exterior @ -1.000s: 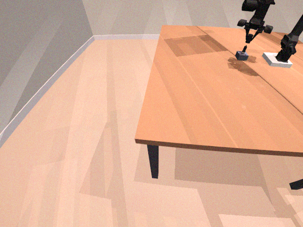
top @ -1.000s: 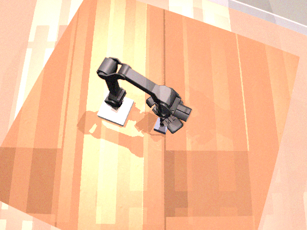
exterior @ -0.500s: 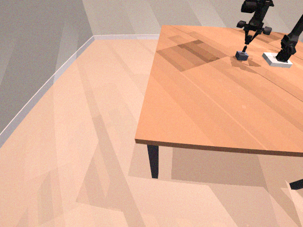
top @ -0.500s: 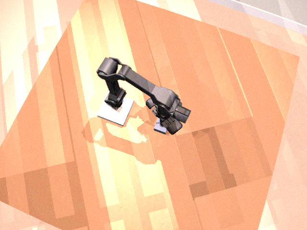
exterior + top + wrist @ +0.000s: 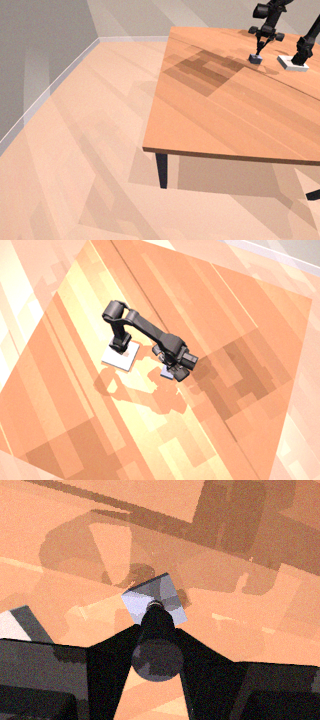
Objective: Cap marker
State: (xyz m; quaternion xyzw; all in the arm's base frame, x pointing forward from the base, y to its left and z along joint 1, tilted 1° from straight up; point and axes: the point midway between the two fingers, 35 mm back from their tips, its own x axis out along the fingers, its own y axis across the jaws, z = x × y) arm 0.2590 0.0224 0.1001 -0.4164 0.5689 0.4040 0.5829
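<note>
Now: the holder block 7 cm below my gripper tip. Also, from my gripper tip: marker cap: 1 cm above.
</note>
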